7 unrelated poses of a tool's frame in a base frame.
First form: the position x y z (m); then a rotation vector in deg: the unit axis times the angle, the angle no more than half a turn.
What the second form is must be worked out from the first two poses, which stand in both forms.
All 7 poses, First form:
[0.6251, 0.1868, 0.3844, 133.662, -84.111, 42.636]
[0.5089, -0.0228, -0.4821, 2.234, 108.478, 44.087]
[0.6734, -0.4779, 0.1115, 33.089, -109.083, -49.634]
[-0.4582, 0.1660, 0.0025, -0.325, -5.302, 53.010]
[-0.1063, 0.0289, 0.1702, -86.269, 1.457, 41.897]
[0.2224, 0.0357, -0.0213, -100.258, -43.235, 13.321]
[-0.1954, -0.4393, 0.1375, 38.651, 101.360, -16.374]
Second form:
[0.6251, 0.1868, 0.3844, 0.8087, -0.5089, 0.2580, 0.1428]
[0.5089, -0.0228, -0.4821, 0.0163, 0.7902, 0.3212, 0.5216]
[0.6734, -0.4779, 0.1115, 0.2353, -0.7759, -0.3530, 0.4669]
[-0.4582, 0.1660, 0.0025, -0.0027, -0.0446, 0.4461, 0.8939]
[-0.1063, 0.0289, 0.1702, -0.6680, 0.0113, 0.3244, 0.6697]
[0.2224, 0.0357, -0.0213, -0.7466, -0.3220, 0.0992, 0.5736]
[-0.1954, -0.4393, 0.1375, 0.2881, 0.7555, -0.1220, 0.5757]

